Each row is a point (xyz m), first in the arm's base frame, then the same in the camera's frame.
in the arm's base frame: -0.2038 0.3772 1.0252
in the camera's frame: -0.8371 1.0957 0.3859
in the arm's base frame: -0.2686 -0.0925 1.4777
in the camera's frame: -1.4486 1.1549 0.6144
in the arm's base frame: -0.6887 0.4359 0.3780
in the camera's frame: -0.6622 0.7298 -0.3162
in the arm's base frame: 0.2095 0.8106 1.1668
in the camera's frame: -0.4138 1.4009 0.7120
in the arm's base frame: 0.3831 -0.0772 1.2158
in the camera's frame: -1.0273 0.8491 1.0861
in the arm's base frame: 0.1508 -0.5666 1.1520
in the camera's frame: -1.4564 0.5352 0.9645
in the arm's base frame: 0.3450 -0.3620 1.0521
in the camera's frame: -1.1706 0.5531 1.0513
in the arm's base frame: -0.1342 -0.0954 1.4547
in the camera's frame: -1.3823 1.1115 0.7254
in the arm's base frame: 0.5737 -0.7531 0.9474
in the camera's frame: -1.3114 0.1871 1.3011
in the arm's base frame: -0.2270 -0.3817 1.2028
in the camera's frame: -1.5040 0.7577 0.6071
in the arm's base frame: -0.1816 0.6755 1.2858
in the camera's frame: -0.7406 1.4764 0.4421
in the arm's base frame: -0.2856 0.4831 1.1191
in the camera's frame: -0.8413 1.2480 0.3267
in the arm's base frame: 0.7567 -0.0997 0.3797
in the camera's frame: -0.4537 0.1348 1.0904
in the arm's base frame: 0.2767 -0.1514 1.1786
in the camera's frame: -1.1080 0.7935 0.9934
